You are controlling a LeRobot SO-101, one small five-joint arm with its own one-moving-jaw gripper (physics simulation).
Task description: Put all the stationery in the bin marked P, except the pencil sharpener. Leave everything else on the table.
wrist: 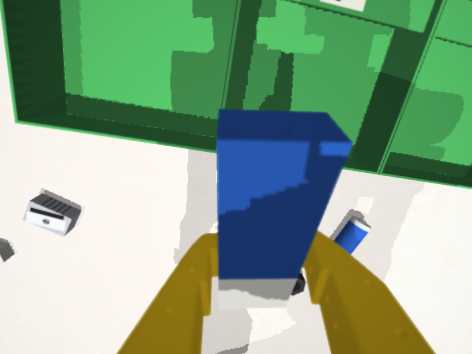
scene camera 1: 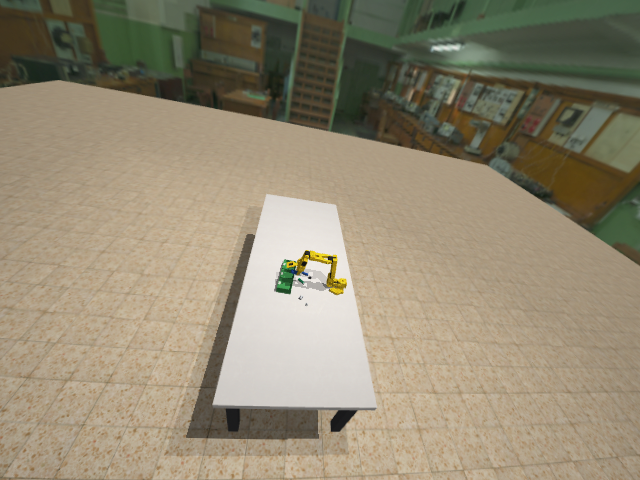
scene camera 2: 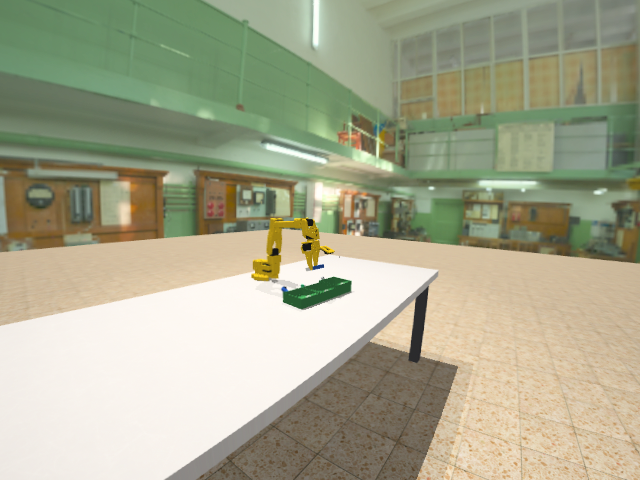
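Seen in the pictures: hand, tool point: (wrist: 218, 248) (scene camera 1: 297, 274) (scene camera 2: 315, 267); arm's base, link origin: (scene camera 1: 332, 287) (scene camera 2: 268, 278).
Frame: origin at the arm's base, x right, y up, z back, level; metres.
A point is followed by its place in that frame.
My gripper (scene camera 1: 298, 271) (scene camera 2: 312, 268) (wrist: 265, 250) {x 0.001, y 0.084, z -0.237 m} is shut on a blue eraser (scene camera 1: 293, 271) {x 0.007, y 0.098, z -0.261 m} (scene camera 2: 318, 266) {x 0.023, y 0.096, z -0.266 m} (wrist: 265, 210) {x 0.010, y 0.097, z -0.256 m} with a white end. It holds it raised, its far end over the near side of the middle green compartment in the wrist view. The green bin row (scene camera 1: 283, 289) {x -0.078, y 0.031, z -0.306 m} (scene camera 2: 317, 296) {x 0.107, y 0.023, z -0.325 m} (wrist: 35, 75) {x -0.080, y 0.027, z -0.281 m} has three compartments. A label shows partly; I cannot read which is P. The metal pencil sharpener (scene camera 1: 300, 297) {x -0.108, y 0.012, z -0.205 m} (wrist: 52, 214) {x -0.098, y 0.011, z -0.204 m} lies on the table. A green stick (scene camera 1: 300, 281) {x 0.017, y 0.009, z -0.206 m} lies near the bins in scene camera 1; the wrist view does not show it.
On the white table (scene camera 1: 294, 356) {x -0.448, y 0.000, z -0.228 m} (scene camera 2: 180, 372) {x 0.572, y 0.000, z -0.357 m}, a blue cylinder (scene camera 1: 305, 273) {x 0.087, y 0.012, z -0.175 m} (scene camera 2: 283, 289) {x 0.093, y 0.011, z -0.170 m} (wrist: 352, 234) {x 0.093, y 0.012, z -0.194 m} with a pale end lies right of the eraser in the wrist view. A dark nut (scene camera 1: 309, 277) {x 0.059, y 0.008, z -0.149 m} (wrist: 298, 285) {x 0.064, y 0.009, z -0.146 m} lies near the right jaw. A grey nut (scene camera 1: 306, 304) {x -0.150, y 0.007, z -0.169 m} (wrist: 6, 250) {x -0.139, y 0.003, z -0.171 m} lies beyond the sharpener.
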